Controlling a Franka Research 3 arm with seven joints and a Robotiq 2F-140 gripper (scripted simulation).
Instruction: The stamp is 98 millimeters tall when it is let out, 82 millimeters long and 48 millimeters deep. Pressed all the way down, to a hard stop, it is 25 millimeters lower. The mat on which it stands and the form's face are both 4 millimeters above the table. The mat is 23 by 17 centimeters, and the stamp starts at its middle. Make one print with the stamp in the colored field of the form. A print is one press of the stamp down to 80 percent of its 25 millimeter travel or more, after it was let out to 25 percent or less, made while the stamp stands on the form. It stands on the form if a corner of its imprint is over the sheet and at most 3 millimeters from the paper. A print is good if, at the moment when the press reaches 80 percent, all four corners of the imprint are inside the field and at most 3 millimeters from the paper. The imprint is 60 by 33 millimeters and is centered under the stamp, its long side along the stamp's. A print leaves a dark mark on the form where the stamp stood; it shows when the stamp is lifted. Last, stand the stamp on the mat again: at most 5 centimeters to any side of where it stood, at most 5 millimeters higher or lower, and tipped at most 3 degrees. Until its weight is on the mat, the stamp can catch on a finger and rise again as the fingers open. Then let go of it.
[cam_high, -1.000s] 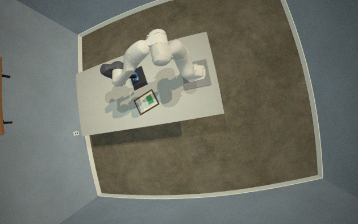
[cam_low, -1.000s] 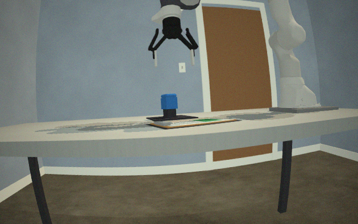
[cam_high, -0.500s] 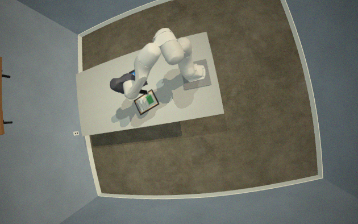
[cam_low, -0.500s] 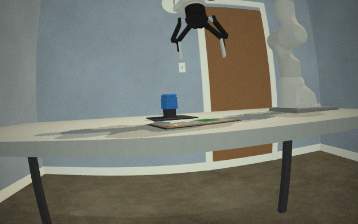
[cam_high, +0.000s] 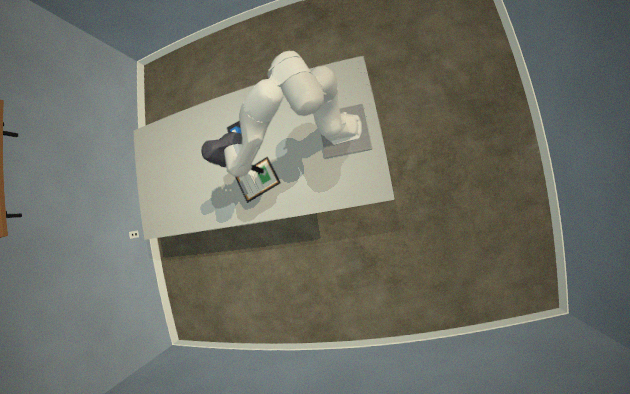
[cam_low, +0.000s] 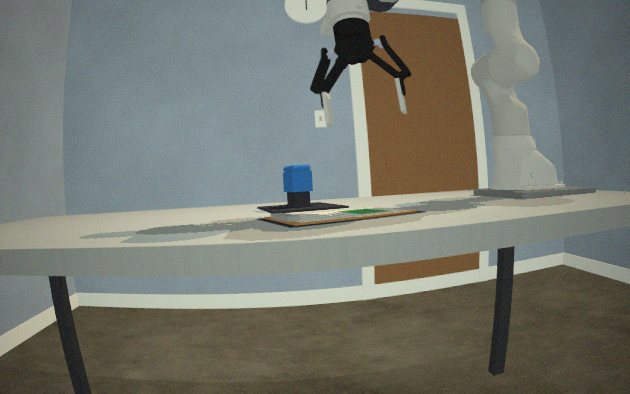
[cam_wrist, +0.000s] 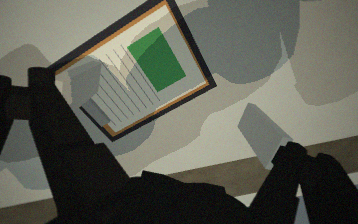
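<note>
Now: hand 230 mm to the left of the blue stamp, 160 mm short of it and 130 mm above it. Round my hand: form: 180 mm below, 80 mm ahead, 50 mm to the left; then dark mat: 230 mm to the right, 180 mm below, 160 mm ahead.
</note>
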